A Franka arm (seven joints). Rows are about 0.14 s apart.
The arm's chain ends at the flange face. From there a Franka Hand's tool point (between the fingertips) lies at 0.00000 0.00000 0.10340 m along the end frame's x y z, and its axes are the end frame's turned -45 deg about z.
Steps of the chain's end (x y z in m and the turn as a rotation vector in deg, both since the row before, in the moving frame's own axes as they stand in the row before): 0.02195, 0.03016, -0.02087, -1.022, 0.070, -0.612; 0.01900, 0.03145, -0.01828, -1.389, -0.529, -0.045; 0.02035, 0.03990, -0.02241, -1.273, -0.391, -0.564; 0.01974, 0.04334, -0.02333, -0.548, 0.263, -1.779; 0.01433, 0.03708, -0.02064, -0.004, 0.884, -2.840; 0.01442, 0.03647, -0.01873, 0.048, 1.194, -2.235; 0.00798, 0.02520, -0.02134, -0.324, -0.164, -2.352; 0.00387, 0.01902, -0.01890, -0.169, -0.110, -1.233
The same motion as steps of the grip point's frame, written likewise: -0.00701, 0.03825, -0.02089, -0.772, -0.673, -0.612; -0.01125, 0.03677, -0.01831, -0.608, -1.356, -0.045; -0.01594, 0.04374, -0.02244, -0.624, -1.177, -0.564; -0.01704, 0.04564, -0.02334, -0.573, -0.202, -1.779; -0.01494, 0.03746, -0.02065, -0.628, 0.622, -2.840; -0.01398, 0.03742, -0.01875, -0.810, 0.878, -2.235; -0.01279, 0.02368, -0.02134, -0.113, -0.345, -2.352; -0.01107, 0.01626, -0.01890, -0.042, -0.197, -1.233
